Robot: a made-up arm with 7 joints.
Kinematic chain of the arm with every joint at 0, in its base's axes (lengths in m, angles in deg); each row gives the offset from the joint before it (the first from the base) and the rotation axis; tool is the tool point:
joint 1: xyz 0 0 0 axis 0 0.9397 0.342
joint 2: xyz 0 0 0 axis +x
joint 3: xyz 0 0 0 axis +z
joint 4: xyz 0.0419 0 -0.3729 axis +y
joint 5: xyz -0.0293 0 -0.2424 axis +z
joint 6: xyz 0 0 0 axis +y
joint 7: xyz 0 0 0 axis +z
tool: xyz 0 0 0
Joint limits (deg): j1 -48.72..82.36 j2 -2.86..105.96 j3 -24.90..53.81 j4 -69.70..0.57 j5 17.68..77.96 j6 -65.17..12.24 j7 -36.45..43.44
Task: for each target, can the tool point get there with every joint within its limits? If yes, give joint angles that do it. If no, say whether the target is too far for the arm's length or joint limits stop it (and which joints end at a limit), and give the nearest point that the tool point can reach.
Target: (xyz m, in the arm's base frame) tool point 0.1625 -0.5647 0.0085
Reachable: no: joint limits stop it (at a limit: joint 1, joint 2, joint 3, joint 4) | nearest point 0.4587 -0.2405 -0.1833 | short by 0.479 m
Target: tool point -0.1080 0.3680 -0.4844
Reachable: yes | joints 19.64 32.83 26.23 -21.69 43.78 -29.93 -28.63
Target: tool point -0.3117 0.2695 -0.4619
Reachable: yes | joints 34.36 25.80 39.83 -9.18 58.94 0.30 -25.32
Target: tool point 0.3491 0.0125 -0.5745
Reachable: no: too far | nearest point 0.3216 0.0115 -0.5293 | short by 0.053 m
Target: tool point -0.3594 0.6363 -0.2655
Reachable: no: too far | nearest point -0.2863 0.5069 -0.2115 | short by 0.158 m
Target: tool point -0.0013 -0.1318 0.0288
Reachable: no: joint limits stop it (at a limit: joint 1, joint 2, joint 3, joint 4) | nearest point 0.4587 -0.2405 -0.1833 | short by 0.518 m
